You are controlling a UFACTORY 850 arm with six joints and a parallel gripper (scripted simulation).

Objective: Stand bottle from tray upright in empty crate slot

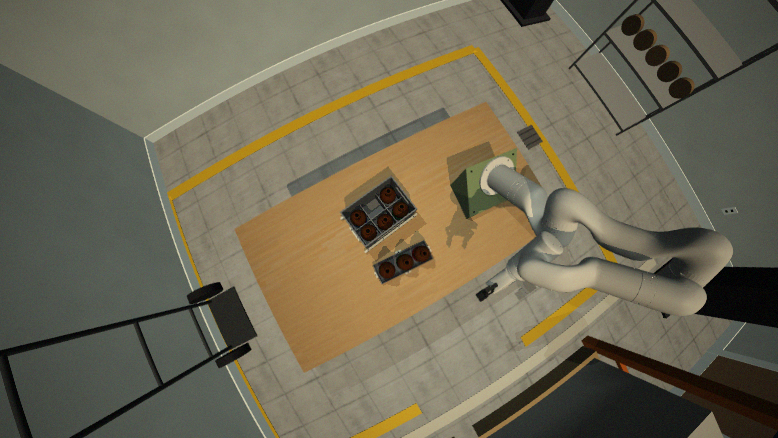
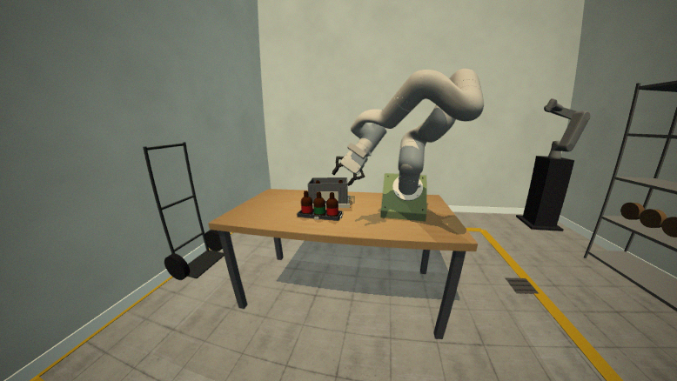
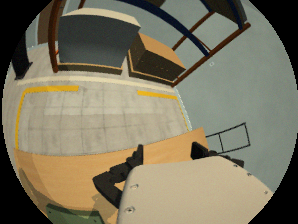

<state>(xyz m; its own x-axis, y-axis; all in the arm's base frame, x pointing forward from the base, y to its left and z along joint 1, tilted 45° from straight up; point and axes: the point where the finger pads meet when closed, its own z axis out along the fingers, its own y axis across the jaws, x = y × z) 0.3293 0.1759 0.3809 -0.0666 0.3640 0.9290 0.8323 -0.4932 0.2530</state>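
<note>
My gripper is now 300 mm above the dark tray, 220 mm to the left of it and 210 mm short of it. Round my hand: grey crate: 470 mm to the right, 230 mm ahead, 220 mm below.
</note>
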